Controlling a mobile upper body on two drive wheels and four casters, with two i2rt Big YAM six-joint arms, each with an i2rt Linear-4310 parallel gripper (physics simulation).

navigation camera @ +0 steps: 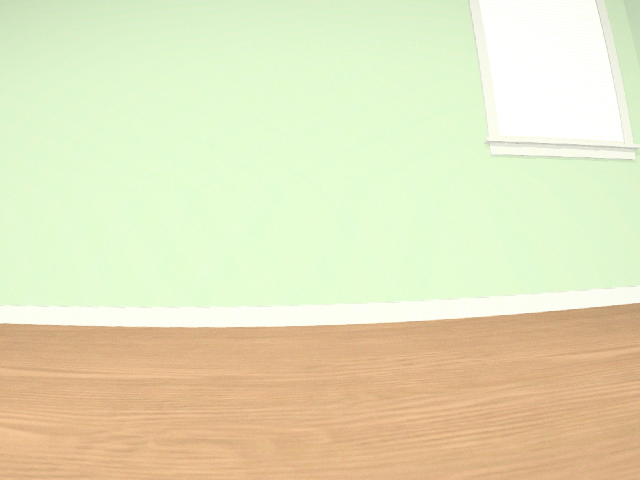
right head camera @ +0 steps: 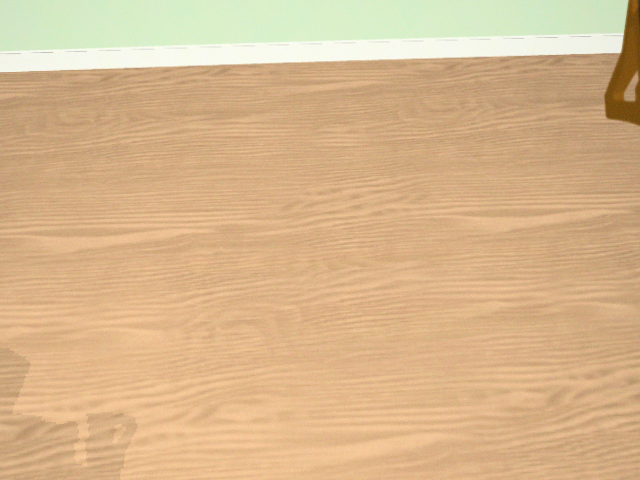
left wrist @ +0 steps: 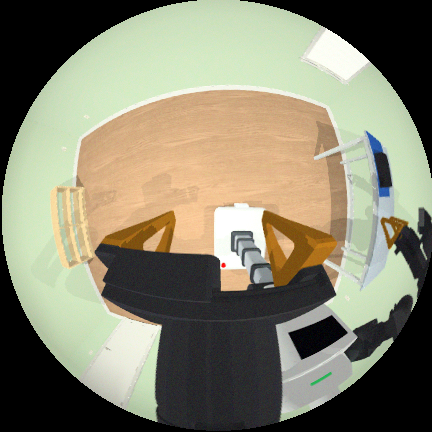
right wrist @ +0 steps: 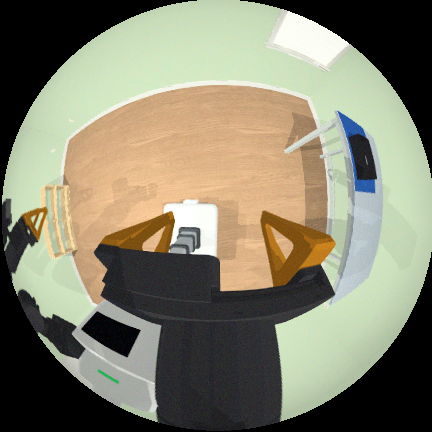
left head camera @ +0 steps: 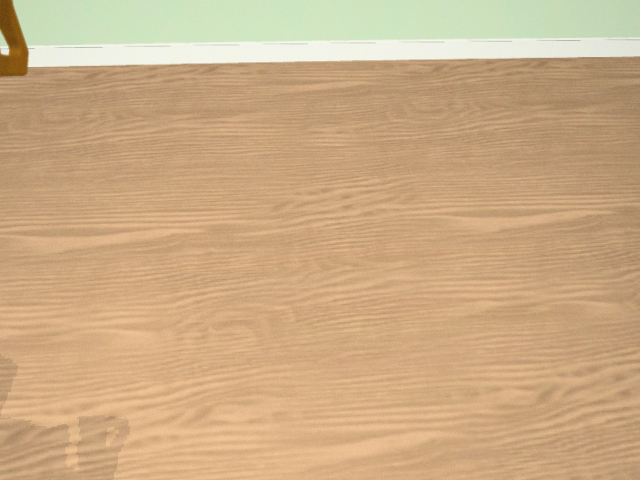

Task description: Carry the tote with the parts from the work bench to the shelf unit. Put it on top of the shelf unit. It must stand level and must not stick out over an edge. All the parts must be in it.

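Places are measured from the left arm's base along level axes (x ahead, y down, z left), in centimetres.
Pixels of known places: left gripper, fingertip midpoint: (left wrist: 218, 214) (right wrist: 42, 208); right gripper, fingertip midpoint: (left wrist: 385, 217) (right wrist: 217, 215).
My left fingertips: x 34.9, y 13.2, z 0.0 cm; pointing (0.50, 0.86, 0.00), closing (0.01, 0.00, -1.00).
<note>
Behind a point stands the place of what it marks.
The dark tote (left wrist: 384, 170) {x 69.9, y 40.6, z -136.2 cm} (right wrist: 362, 156) {x 70.4, y 41.2, z -136.1 cm} sits on a blue mat (left wrist: 384, 192) {x 53.8, y 49.4, z -157.0 cm} (right wrist: 364, 186) {x 53.6, y 49.4, z -152.7 cm} at one end of the work bench (left wrist: 376, 245) {x 4.2, y 49.6, z -145.4 cm} (right wrist: 367, 225) {x 24.5, y 49.6, z -165.7 cm}, at the right in both wrist views. Its parts cannot be made out. The light wooden shelf unit (left wrist: 56, 220) (right wrist: 51, 240) stands at the left in both wrist views. My left gripper (left wrist: 218, 214) {x 34.9, y 13.2, z 0.0 cm} is open and empty, well away from both. One of its orange fingers (left head camera: 15, 59) shows in the left head camera view. My right gripper (right wrist: 217, 215) {x 34.4, y 13.8, z -45.3 cm} is open and empty; one finger (right head camera: 617, 105) {x 32.7, y 12.4, z -39.9 cm} shows in the right head camera view.
My white base (left wrist: 225, 225) {x 14.9, y 115.0, z -7.2 cm} (right wrist: 206, 220) {x 16.7, y 115.0, z -38.9 cm} stands on the wooden floor (left head camera: 320, 258) {x 106.3, y 140.9, z -27.1 cm} (right head camera: 320, 258) {x 106.2, y 140.9, z -24.5 cm} (navigation camera: 320, 403) {x 100.3, y 141.0, z -17.1 cm} between bench and shelf unit. A green wall (navigation camera: 232, 155) {x 200.1, y 64.4, z 27.9 cm} with a white baseboard (navigation camera: 232, 316) {x 198.8, y 136.4, z 28.1 cm} lies ahead. A window (navigation camera: 553, 72) {x 215.6, y 18.7, z -135.7 cm} is at the upper right. The bench's pale legs (left wrist: 340, 149) (right wrist: 310, 137) {x 101.3, y 91.8, z -134.0 cm} reach the floor.
</note>
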